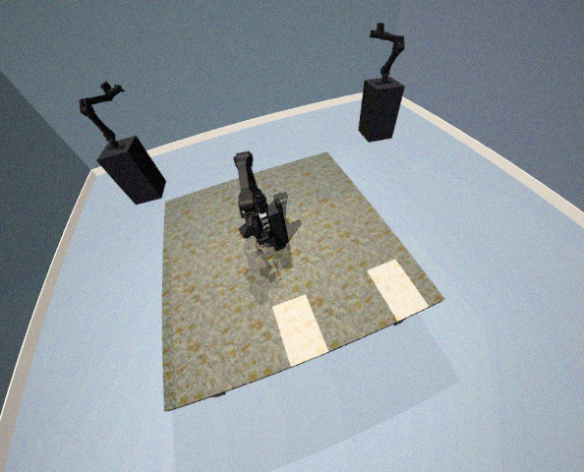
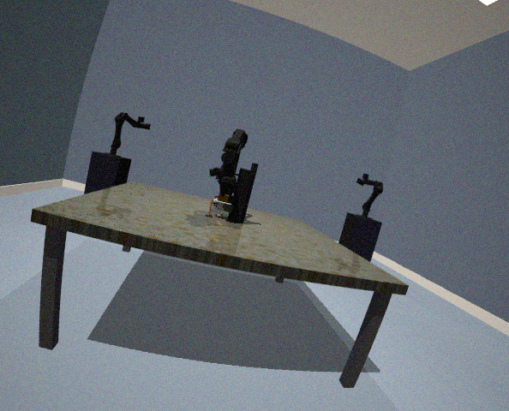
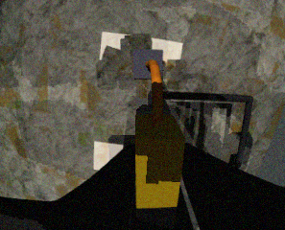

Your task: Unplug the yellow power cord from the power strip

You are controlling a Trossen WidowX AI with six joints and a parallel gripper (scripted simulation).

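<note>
The yellow plug is 3 cm to the left of my gripper tip and 1 cm behind it.
</note>
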